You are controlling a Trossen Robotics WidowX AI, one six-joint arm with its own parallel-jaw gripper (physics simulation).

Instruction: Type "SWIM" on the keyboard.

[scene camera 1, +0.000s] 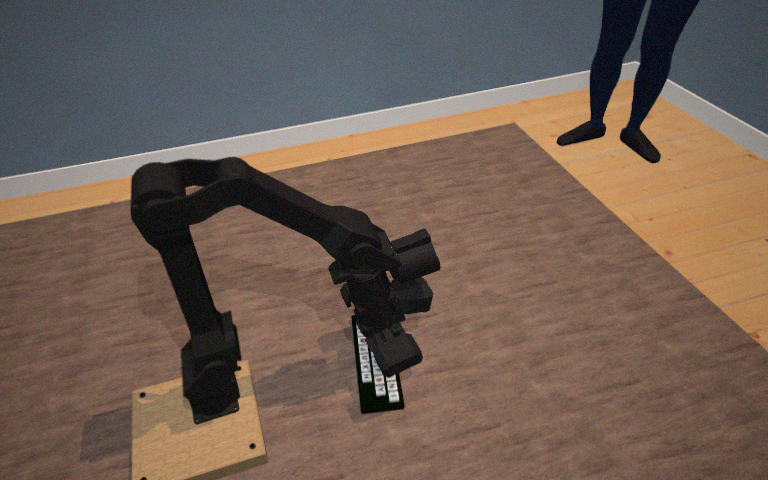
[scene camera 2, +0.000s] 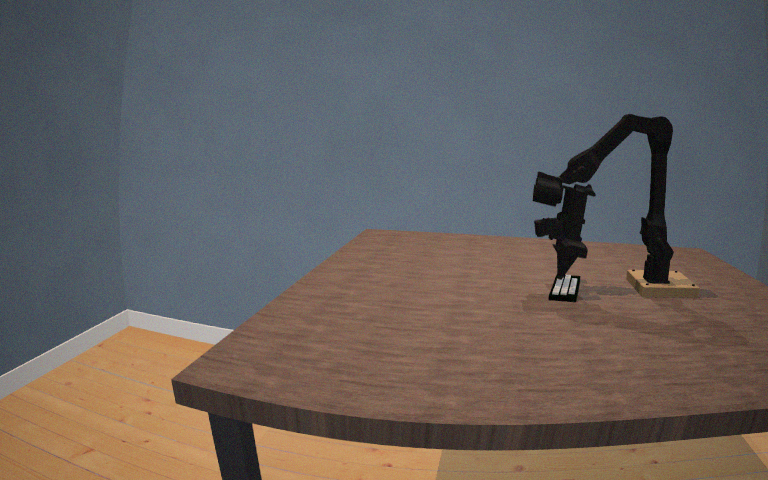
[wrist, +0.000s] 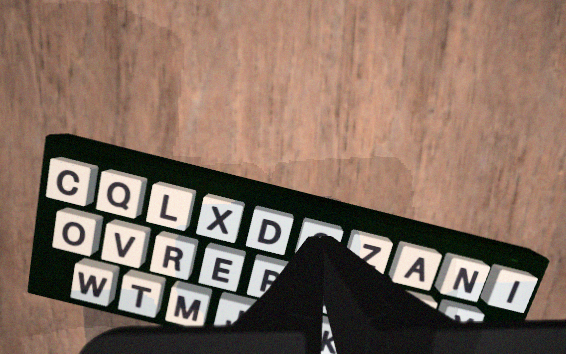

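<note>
The dark green keyboard has white letter keys in three rows and lies slanted in the wrist view. My gripper is shut and empty, pointing down. Its tips are at the S key in the top row and cover most of the letter; I cannot tell whether they touch or press it. The W key is at the lower left, the M key is right of it past T, and the I key is at the right end of the top row. In scene camera 1 the fingertips are hidden.
The keyboard lies on the brown wooden table. The arm's wooden base plate is beside it. A person's legs show on the floor beyond the table's far corner in scene camera 1. My fingers hide several middle keys in the wrist view.
</note>
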